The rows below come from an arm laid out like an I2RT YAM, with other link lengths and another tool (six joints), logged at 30 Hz.
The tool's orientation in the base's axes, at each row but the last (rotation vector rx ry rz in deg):
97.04 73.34 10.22
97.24 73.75 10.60
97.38 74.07 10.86
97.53 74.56 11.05
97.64 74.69 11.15
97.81 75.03 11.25
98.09 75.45 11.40
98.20 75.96 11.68
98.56 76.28 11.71
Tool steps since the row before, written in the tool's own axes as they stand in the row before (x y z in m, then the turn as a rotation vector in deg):
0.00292 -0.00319 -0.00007 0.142 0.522 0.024
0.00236 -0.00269 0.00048 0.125 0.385 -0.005
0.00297 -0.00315 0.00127 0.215 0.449 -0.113
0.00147 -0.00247 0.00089 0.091 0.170 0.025
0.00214 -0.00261 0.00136 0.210 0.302 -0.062
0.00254 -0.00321 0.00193 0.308 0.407 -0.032
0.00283 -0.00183 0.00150 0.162 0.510 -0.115
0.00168 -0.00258 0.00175 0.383 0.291 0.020
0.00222 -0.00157 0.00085 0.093 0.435 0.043
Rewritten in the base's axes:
-0.00087 0.00231 -0.00355 0.421 0.111 0.322
-0.00047 0.00157 -0.00322 0.306 0.112 0.241
-0.00004 0.00161 -0.00421 0.320 0.249 0.310
-0.00048 0.00064 -0.00290 0.167 0.063 0.077
-0.00001 0.00092 -0.00352 0.251 0.212 0.176
0.00009 0.00093 -0.00443 0.381 0.277 0.199
0.00085 0.00146 -0.00328 0.339 0.205 0.377
0.00001 0.00038 -0.00352 0.364 0.310 0.056
0.00034 0.00136 -0.00248 0.359 0.058 0.259

